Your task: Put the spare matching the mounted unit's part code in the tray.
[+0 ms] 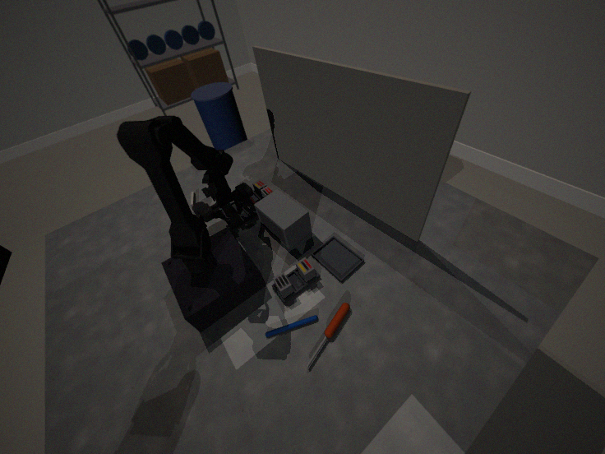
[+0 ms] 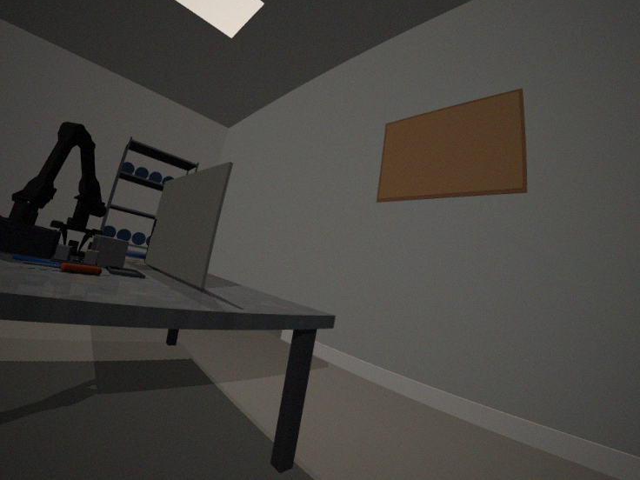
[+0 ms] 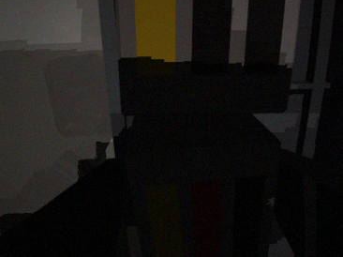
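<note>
My gripper tip is now 340 mm to the left of the tray, 220 mm short of it and 10 mm above it. From my gripper tip the other things lie so: tall grey panel 380 mm ahead, 210 mm above, 80 mm to the right; then grey mounted unit 140 mm ahead, 130 mm to the right, 30 mm above; then small rack 340 mm to the right, 80 mm ahead, 10 mm below.
</note>
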